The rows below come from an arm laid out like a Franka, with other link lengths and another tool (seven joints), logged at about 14 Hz.
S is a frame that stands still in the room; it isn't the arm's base.
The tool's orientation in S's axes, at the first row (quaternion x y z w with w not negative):
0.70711 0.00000 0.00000 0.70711
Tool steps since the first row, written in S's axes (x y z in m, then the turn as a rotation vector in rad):
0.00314 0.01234 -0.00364 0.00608 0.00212 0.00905
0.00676 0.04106 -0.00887 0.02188 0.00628 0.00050
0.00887 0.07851 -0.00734 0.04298 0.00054 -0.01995
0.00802 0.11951 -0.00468 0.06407 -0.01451 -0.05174
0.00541 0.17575 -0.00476 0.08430 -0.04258 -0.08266
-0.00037 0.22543 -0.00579 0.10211 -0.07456 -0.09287
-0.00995 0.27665 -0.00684 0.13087 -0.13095 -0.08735
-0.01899 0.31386 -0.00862 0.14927 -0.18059 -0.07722
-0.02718 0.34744 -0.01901 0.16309 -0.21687 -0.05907
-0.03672 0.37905 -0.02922 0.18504 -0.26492 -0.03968
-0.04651 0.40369 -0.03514 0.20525 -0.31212 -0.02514
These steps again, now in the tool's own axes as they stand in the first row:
0.00314 -0.00364 -0.01234 0.00608 0.00905 -0.00212
0.00676 -0.00887 -0.04106 0.02188 0.00050 -0.00628
0.00887 -0.00734 -0.07851 0.04298 -0.01995 -0.00054
0.00802 -0.00468 -0.11951 0.06407 -0.05174 0.01451
0.00541 -0.00476 -0.17575 0.08430 -0.08266 0.04258
-0.00037 -0.00579 -0.22543 0.10211 -0.09287 0.07456
-0.00995 -0.00684 -0.27665 0.13087 -0.08735 0.13095
-0.01899 -0.00862 -0.31386 0.14927 -0.07722 0.18059
-0.02718 -0.01901 -0.34744 0.16309 -0.05907 0.21687
-0.03672 -0.02922 -0.37905 0.18504 -0.03968 0.26492
-0.04651 -0.03514 -0.40369 0.20525 -0.02514 0.31212

